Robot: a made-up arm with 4 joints.
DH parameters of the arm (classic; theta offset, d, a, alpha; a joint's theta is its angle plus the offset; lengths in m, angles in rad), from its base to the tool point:
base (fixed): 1.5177 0 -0.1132 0
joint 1: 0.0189 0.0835 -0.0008 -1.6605
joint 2: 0 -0.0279 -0.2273 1.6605
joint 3: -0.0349 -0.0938 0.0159 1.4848
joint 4: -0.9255 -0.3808 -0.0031 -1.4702
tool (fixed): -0.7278 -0.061 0 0
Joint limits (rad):
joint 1: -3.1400..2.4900
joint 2: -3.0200..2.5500
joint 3: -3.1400..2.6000
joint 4: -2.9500..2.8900
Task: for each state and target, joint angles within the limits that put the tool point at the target. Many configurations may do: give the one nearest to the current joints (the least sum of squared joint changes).
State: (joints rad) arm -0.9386 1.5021 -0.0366 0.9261
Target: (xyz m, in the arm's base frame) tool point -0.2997 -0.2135 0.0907
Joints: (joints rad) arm -0.1945 1.9822 -0.6861 1.0112
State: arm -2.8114 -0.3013 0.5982 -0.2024
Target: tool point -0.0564 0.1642 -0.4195
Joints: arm -2.0766 -0.9613 0.7185 -0.2193
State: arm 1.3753 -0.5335 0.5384 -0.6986
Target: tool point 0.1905 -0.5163 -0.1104
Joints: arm 1.3558 -0.2633 0.1663 -0.7793
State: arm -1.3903 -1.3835 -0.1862 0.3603
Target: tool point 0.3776 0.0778 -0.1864
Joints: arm -1.9539 -2.0180 0.2717 0.3836
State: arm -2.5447 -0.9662 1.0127 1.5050
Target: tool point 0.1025 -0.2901 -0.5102
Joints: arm -2.6677 -1.6278 1.4830 1.4125
